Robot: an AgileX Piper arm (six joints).
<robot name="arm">
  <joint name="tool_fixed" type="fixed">
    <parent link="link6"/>
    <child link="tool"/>
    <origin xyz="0 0 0" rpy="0 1.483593 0"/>
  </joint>
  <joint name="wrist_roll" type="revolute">
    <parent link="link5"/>
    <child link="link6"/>
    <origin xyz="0.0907 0 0.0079"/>
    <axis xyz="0.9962 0 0.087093"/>
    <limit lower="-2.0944" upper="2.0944"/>
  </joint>
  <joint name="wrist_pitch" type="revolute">
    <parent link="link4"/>
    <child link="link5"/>
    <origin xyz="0 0 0"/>
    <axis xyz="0 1 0"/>
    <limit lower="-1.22" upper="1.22"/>
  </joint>
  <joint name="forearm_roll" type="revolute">
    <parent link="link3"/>
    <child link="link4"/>
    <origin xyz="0.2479 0 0.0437"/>
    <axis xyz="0.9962 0 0.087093"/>
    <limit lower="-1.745" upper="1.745"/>
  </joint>
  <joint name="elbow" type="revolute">
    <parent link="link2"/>
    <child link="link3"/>
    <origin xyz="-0.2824 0 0.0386"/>
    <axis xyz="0 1 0"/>
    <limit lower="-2.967" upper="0"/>
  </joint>
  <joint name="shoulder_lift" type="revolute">
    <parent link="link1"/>
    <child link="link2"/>
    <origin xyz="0 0 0"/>
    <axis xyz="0 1 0"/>
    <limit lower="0" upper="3.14"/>
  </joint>
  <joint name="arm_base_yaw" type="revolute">
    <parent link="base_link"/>
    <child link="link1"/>
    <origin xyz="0 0 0.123"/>
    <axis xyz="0 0 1"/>
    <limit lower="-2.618" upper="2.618"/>
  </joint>
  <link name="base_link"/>
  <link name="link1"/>
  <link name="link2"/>
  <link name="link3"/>
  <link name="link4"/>
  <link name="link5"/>
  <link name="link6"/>
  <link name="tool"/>
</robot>
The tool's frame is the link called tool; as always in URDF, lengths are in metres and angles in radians.
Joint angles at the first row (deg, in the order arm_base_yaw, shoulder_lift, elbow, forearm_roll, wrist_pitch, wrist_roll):
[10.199, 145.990, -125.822, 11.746, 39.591, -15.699]
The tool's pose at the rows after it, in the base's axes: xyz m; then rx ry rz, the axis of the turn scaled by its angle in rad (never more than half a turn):
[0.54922 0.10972 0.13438 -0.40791 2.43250 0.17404]
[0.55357 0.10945 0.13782 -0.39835 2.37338 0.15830]
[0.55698 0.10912 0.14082 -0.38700 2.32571 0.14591]
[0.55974 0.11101 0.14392 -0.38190 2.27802 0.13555]
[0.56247 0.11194 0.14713 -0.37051 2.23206 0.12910]
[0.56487 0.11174 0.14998 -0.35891 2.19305 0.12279]
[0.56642 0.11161 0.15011 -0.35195 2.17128 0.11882]
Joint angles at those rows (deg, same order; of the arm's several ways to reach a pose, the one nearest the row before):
[10.198, 145.989, -125.936, 11.345, 36.841, -15.585]
[10.199, 145.989, -125.936, 11.172, 33.346, -15.870]
[10.199, 145.988, -125.934, 10.944, 30.480, -15.871]
[10.428, 145.991, -125.938, 10.714, 27.675, -15.928]
[10.543, 145.990, -125.936, 10.715, 24.923, -15.929]
[10.542, 145.990, -125.935, 10.715, 22.573, -15.928]
[10.542, 146.163, -125.939, 10.715, 21.086, -15.929]

